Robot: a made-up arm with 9 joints. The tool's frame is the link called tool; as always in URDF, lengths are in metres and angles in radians.
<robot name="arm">
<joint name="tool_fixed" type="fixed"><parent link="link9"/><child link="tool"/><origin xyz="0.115 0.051 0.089"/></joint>
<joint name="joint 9" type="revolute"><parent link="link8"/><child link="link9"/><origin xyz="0.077 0.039 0.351"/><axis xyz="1 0 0"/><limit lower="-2.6" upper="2.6" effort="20" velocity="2.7"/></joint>
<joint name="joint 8" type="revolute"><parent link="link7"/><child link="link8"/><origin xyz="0.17 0.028 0.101"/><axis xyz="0 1 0"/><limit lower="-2.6" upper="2.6" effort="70" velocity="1"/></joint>
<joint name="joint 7" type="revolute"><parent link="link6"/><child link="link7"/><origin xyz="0.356 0.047 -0.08"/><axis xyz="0 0 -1"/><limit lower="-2.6" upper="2.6" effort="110" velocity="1.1"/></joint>
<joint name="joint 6" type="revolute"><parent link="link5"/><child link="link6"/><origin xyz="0.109 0.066 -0.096"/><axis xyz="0 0 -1"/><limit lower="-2.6" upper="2.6" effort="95" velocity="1.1"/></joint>
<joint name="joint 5" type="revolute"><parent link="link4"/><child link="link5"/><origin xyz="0.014 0.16 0.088"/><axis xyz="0 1 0"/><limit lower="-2.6" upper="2.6" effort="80" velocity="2"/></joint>
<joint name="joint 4" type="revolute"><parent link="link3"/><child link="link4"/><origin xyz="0.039 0.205 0.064"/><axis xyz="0 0 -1"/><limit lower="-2.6" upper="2.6" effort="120" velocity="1.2"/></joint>
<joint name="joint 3" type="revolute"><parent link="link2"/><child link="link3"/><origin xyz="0.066 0.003 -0.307"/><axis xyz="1 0 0"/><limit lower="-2.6" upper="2.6" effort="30" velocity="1.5"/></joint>
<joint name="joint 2" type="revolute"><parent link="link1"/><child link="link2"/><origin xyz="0.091 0.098 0.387"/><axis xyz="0 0 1"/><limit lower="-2.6" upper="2.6" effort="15" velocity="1.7"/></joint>
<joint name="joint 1" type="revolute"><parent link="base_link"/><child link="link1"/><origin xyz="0 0 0.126"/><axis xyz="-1 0 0"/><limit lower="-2.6" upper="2.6" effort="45" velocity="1.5"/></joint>
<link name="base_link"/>
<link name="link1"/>
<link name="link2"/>
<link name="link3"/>
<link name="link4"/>
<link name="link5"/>
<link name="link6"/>
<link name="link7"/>
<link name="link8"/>
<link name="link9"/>
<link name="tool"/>
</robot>
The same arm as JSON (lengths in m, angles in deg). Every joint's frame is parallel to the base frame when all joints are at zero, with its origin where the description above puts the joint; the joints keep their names.
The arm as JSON. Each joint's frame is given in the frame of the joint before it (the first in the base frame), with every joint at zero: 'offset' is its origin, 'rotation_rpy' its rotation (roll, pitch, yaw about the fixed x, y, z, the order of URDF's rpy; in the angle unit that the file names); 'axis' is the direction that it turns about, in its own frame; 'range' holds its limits. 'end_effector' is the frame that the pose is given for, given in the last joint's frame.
{
  "length_unit": "m",
  "angle_unit": "deg",
  "chain": [
    {
      "id": "joint 1",
      "offset": [
        0.0,
        0.0,
        0.126
      ],
      "rotation_rpy": [
        0.0,
        0.0,
        0.0
      ],
      "axis": "-x",
      "range": [
        -148.97,
        148.97
      ]
    },
    {
      "id": "joint 2",
      "offset": [
        0.091,
        0.098,
        0.387
      ],
      "rotation_rpy": [
        0.0,
        0.0,
        0.0
      ],
      "axis": "+z",
      "range": [
        -148.97,
        148.97
      ]
    },
    {
      "id": "joint 3",
      "offset": [
        0.066,
        0.003,
        -0.307
      ],
      "rotation_rpy": [
        0.0,
        0.0,
        0.0
      ],
      "axis": "+x",
      "range": [
        -148.97,
        148.97
      ]
    },
    {
      "id": "joint 4",
      "offset": [
        0.039,
        0.205,
        0.064
      ],
      "rotation_rpy": [
        0.0,
        0.0,
        0.0
      ],
      "axis": "-z",
      "range": [
        -148.97,
        148.97
      ]
    },
    {
      "id": "joint 5",
      "offset": [
        0.014,
        0.16,
        0.088
      ],
      "rotation_rpy": [
        0.0,
        0.0,
        0.0
      ],
      "axis": "+y",
      "range": [
        -148.97,
        148.97
      ]
    },
    {
      "id": "joint 6",
      "offset": [
        0.109,
        0.066,
        -0.096
      ],
      "rotation_rpy": [
        0.0,
        0.0,
        0.0
      ],
      "axis": "-z",
      "range": [
        -148.97,
        148.97
      ]
    },
    {
      "id": "joint 7",
      "offset": [
        0.356,
        0.047,
        -0.08
      ],
      "rotation_rpy": [
        0.0,
        0.0,
        0.0
      ],
      "axis": "-z",
      "range": [
        -148.97,
        148.97
      ]
    },
    {
      "id": "joint 8",
      "offset": [
        0.17,
        0.028,
        0.101
      ],
      "rotation_rpy": [
        0.0,
        0.0,
        0.0
      ],
      "axis": "+y",
      "range": [
        -148.97,
        148.97
      ]
    },
    {
      "id": "joint 9",
      "offset": [
        0.077,
        0.039,
        0.351
      ],
      "rotation_rpy": [
        0.0,
        0.0,
        0.0
      ],
      "axis": "+x",
      "range": [
        -148.97,
        148.97
      ]
    }
  ],
  "end_effector": {
    "offset": [
      0.115,
      0.051,
      0.089
    ],
    "rotation_rpy": [
      0.0,
      0.0,
      0.0
    ]
  }
}

